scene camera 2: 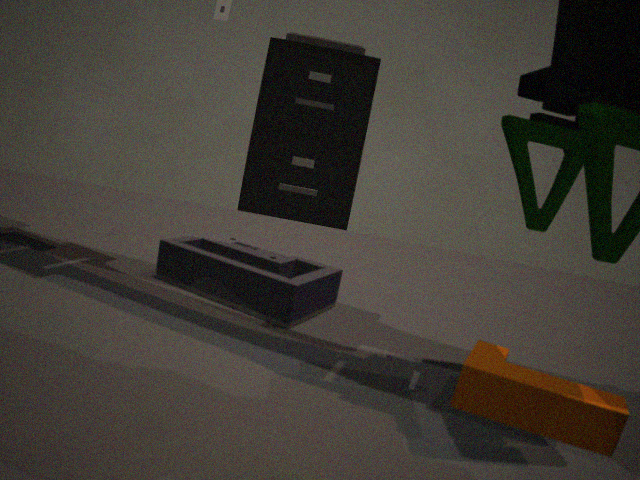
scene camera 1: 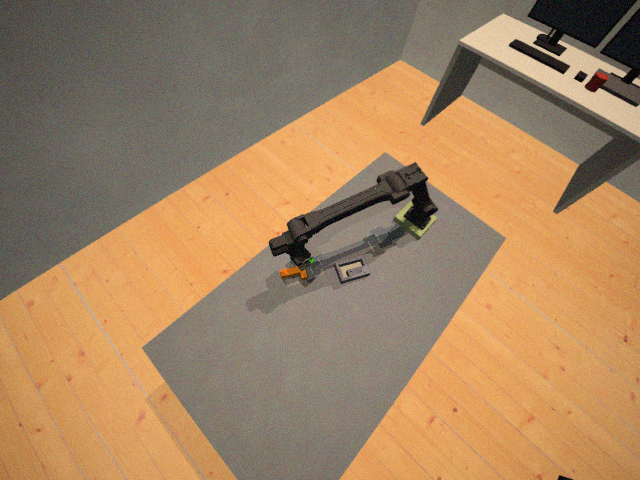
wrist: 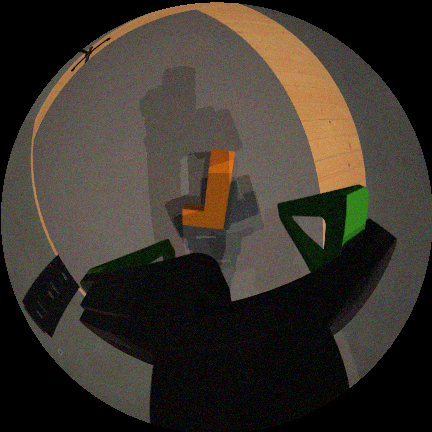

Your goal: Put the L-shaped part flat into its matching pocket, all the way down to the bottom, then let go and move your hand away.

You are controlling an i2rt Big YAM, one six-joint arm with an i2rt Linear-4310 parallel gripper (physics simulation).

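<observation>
The orange L-shaped part lies flat on the grey mat, apart from the pocket block. The dark grey block stands on the mat nearer the arm's base, its pocket facing up and without the part in it. My gripper is open, with green fingers and nothing between them. It hangs above the orange part, with its fingertips clear of it. In the wrist view the part's short leg points left. Part of the gripper is cut off at the right edge of scene camera 2.
The grey mat lies on a wooden floor. The arm's green base plate is at the mat's far end. A white desk stands at the back right. A dark cabinet stands beyond the block in scene camera 2.
</observation>
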